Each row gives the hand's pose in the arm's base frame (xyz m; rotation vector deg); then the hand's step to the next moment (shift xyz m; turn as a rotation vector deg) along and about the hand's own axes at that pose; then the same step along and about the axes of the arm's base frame.
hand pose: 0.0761 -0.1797 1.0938 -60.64 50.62 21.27
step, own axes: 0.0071 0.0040 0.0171 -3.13 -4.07 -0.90
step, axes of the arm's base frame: 0.0094 0.0158 -0.0045 0.32 -2.28 4.68
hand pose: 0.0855 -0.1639 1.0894 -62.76 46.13 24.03
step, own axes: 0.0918 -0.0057 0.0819 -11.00 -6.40 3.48
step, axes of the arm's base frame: 0.0937 0.0643 -0.0475 -1.66 1.33 13.02
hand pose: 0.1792 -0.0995 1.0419 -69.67 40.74 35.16
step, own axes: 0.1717 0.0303 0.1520 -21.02 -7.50 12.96
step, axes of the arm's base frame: 0.1108 0.1625 -0.1217 -5.75 9.80 23.17
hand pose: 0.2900 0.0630 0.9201 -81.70 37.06 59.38
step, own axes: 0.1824 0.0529 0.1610 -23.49 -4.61 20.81
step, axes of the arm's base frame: 0.0010 0.1824 -0.1694 -11.07 16.54 24.70
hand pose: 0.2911 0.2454 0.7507 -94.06 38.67 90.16
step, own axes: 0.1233 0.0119 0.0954 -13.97 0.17 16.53
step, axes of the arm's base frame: -0.0530 0.0852 -0.1199 -11.37 11.50 14.39
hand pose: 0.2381 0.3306 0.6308 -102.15 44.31 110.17
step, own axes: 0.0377 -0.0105 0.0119 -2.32 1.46 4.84
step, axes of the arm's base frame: -0.0063 0.0128 -0.0383 -4.40 2.16 2.63
